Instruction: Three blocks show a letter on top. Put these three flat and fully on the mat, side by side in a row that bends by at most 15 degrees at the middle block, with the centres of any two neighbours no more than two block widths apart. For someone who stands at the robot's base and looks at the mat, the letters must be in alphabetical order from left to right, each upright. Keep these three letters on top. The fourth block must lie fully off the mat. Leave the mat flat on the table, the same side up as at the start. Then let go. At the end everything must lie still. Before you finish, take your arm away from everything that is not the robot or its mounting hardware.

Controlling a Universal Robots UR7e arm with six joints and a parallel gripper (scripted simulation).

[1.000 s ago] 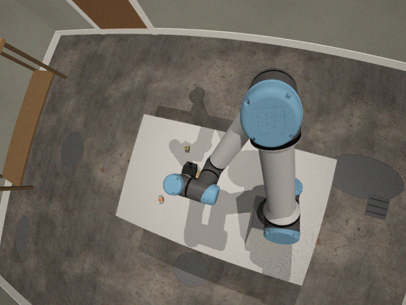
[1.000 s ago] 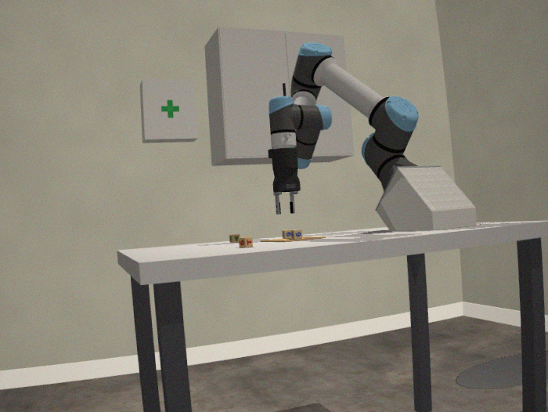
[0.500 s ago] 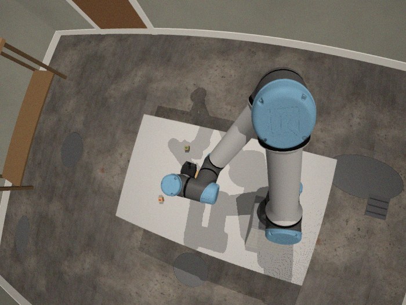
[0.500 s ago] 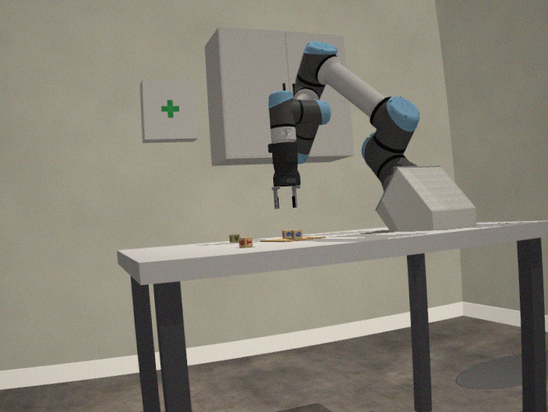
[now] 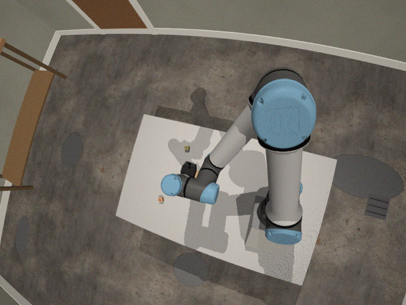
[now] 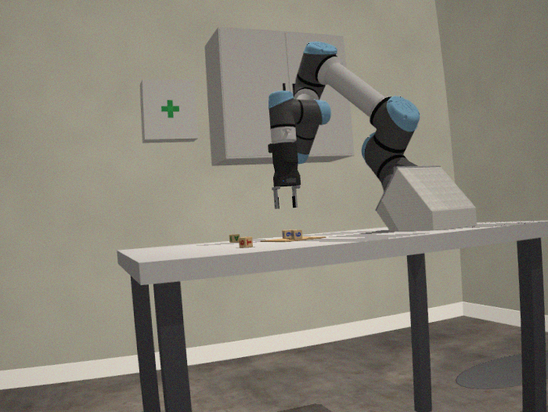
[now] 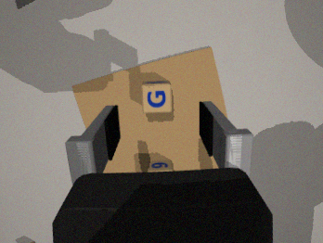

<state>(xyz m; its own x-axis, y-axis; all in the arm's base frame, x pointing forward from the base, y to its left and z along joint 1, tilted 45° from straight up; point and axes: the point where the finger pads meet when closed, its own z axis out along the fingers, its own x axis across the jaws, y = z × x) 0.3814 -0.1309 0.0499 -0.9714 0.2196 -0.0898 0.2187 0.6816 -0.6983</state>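
The red-marked block is 230 mm ahead of my hand, 160 mm to the left of it and 100 mm below it. From my hand the other things lie so: tan mat: 110 mm below, 40 mm to the left, 10 mm ahead.
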